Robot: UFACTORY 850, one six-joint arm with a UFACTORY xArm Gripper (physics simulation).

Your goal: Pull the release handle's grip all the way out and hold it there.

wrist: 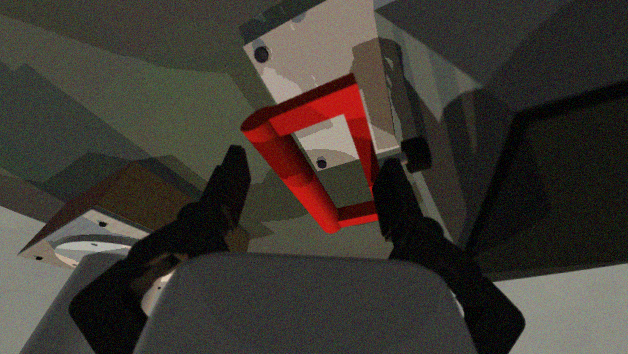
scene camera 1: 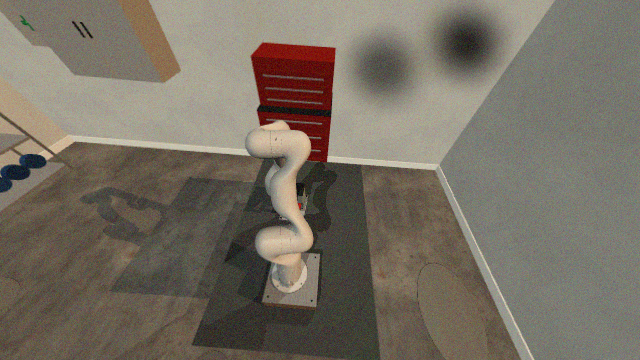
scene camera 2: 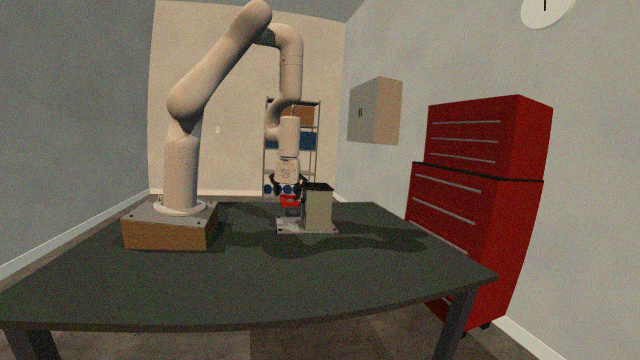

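The release handle's red grip is a rectangular frame with a thick round outer bar, beside a beige housing with a black top. A black collar sits between grip and housing. My gripper is open and empty, pointing down at the grip from above. In the wrist view the outer bar appears between the fingers; the right finger overlaps the grip's housing-side bar, the left finger is apart from the outer bar. Contact cannot be told. The arm mostly hides the fixture in scene camera 1.
The housing stands on a pale base plate on the dark table, close to the right finger. The robot's mounting block stands on the table. A red tool cabinet stands beyond the table.
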